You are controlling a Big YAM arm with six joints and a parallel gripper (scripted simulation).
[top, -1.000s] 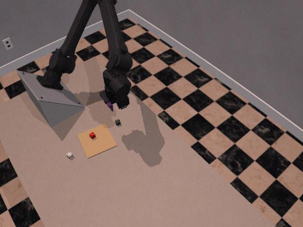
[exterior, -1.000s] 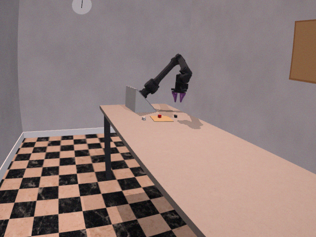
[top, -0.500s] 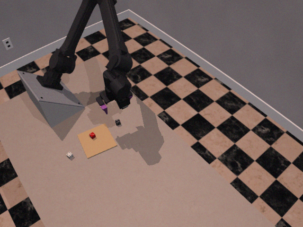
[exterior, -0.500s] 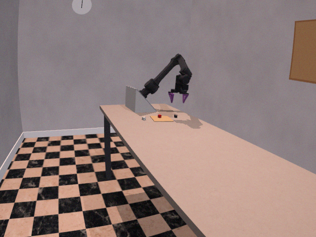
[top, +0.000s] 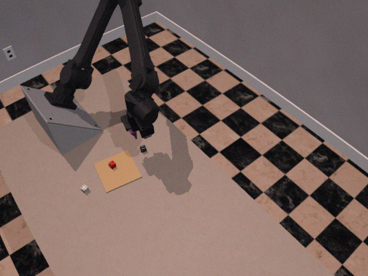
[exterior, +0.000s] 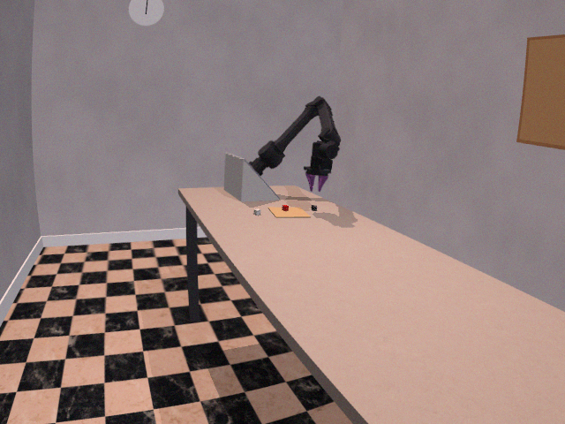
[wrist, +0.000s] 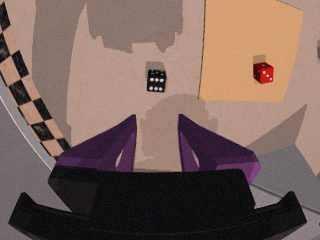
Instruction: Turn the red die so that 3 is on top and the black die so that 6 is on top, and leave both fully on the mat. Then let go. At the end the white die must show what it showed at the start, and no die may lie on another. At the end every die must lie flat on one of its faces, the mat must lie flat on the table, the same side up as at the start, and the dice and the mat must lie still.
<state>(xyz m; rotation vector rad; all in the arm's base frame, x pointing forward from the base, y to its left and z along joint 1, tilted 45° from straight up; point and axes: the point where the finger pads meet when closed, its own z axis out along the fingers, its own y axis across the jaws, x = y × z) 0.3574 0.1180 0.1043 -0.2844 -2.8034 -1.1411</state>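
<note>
The black die is 8 cm below my hand. The rest, counted from my hand: orange mat (13 cm to the right, 9 cm below, 2 cm ahead); then white die (26 cm to the right, 8 cm below, 2 cm ahead); then red die (13 cm to the right, 7 cm below).
</note>
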